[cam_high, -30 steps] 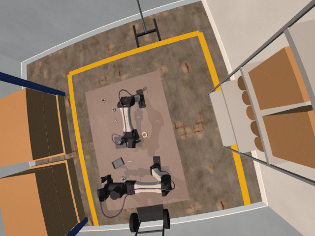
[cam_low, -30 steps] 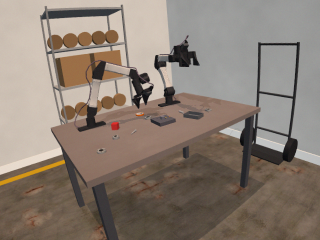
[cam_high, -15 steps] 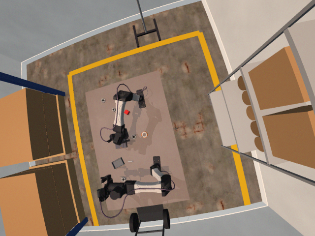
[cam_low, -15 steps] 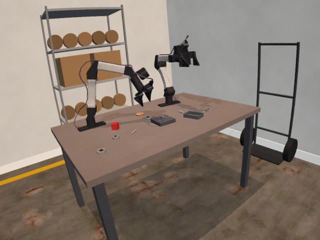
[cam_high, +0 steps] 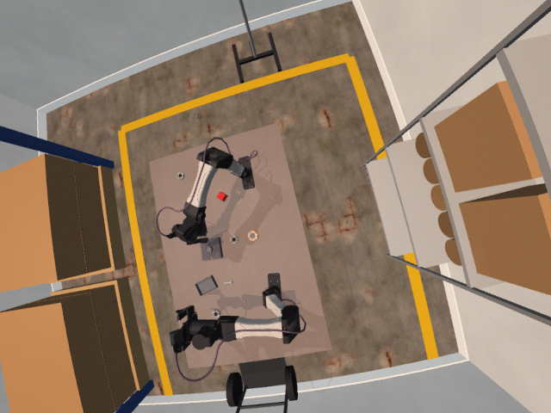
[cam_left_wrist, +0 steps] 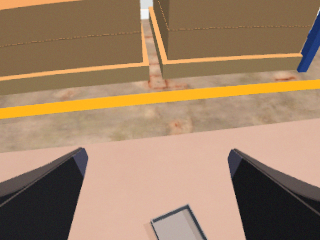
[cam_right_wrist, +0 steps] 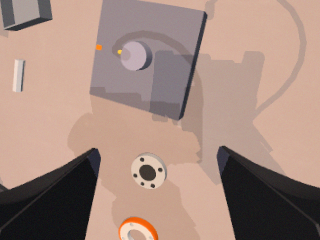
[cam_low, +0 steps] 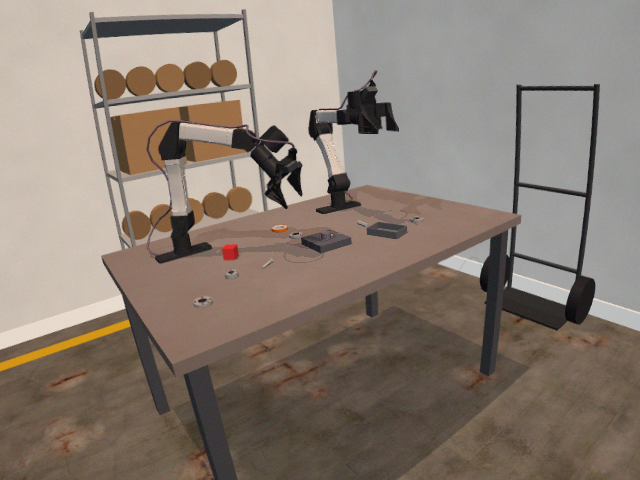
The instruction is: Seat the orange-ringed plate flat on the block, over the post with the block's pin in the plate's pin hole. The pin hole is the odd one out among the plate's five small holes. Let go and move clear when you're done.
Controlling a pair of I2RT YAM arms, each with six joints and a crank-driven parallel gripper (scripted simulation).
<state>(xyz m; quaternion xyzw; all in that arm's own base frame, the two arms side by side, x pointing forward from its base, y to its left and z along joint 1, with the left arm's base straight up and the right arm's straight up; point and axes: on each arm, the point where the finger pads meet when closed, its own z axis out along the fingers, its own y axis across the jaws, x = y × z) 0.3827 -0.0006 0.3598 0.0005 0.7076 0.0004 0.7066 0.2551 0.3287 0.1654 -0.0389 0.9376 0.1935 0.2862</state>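
Note:
The orange-ringed plate lies 33 cm behind my left hand, 28 cm to the right of it and 35 cm below it. From my left hand the other things lie so: dark block: 5 cm behind, 23 cm to the right, 34 cm below; grey tray: 3 cm ahead, 5 cm to the right, 35 cm below; light rod: 11 cm behind, 4 cm to the right, 35 cm below.

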